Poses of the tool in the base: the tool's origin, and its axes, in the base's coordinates. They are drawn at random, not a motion.
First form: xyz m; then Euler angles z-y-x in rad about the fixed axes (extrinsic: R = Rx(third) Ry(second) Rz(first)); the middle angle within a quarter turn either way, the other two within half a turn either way.
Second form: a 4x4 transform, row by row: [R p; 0 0 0 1], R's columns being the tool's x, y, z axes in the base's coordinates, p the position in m. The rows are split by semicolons. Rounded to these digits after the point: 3 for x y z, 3 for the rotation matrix.
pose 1, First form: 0.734 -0.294 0.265 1.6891 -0.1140 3.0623
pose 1, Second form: -0.117 -0.987 -0.114 0.734; -0.989 0.127 -0.079 -0.294; 0.092 0.103 -0.990 0.265; 0 0 0 1
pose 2, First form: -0.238 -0.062 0.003 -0.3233 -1.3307 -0.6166
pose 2, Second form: 0.225 0.076 -0.971 -0.238; 0.273 0.952 0.138 -0.062; 0.935 -0.297 0.194 0.003; 0 0 0 1
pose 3, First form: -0.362 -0.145 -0.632 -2.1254 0.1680 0.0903
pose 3, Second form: -0.519 0.838 0.167 -0.362; -0.855 -0.512 -0.089 -0.145; 0.011 -0.189 0.982 -0.632; 0 0 0 1
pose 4, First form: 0.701 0.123 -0.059 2.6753 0.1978 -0.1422
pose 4, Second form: -0.876 -0.441 0.197 0.701; 0.470 -0.872 0.139 0.123; 0.110 0.214 0.971 -0.059; 0 0 0 1
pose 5, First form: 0.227 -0.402 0.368 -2.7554 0.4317 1.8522
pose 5, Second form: -0.841 0.342 0.418 0.227; -0.268 0.409 -0.873 -0.402; -0.469 -0.846 -0.252 0.368; 0 0 0 1
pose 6, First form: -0.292 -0.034 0.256 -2.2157 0.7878 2.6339
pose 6, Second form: -0.424 0.564 0.709 -0.292; 0.491 0.801 -0.343 -0.034; -0.761 0.203 -0.616 0.256; 0 0 0 1
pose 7, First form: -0.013 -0.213 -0.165 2.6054 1.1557 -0.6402
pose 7, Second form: -0.347 -0.206 0.915 -0.013; 0.880 -0.410 0.241 -0.213; 0.326 0.888 0.323 -0.165; 0 0 0 1
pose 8, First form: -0.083 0.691 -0.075 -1.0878 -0.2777 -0.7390
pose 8, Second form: 0.447 0.852 -0.274 -0.083; -0.569 0.507 0.648 0.691; 0.691 -0.133 0.711 -0.075; 0 0 0 1
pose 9, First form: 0.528 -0.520 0.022 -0.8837 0.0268 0.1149
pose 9, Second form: 0.634 0.773 0.027 0.528; -0.766 0.632 -0.115 -0.520; -0.106 0.052 0.993 0.022; 0 0 0 1
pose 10, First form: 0.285 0.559 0.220 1.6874 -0.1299 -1.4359
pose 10, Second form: -0.115 -0.985 -0.130 0.285; 0.119 -0.143 0.983 0.559; -0.986 0.098 0.133 0.220; 0 0 0 1
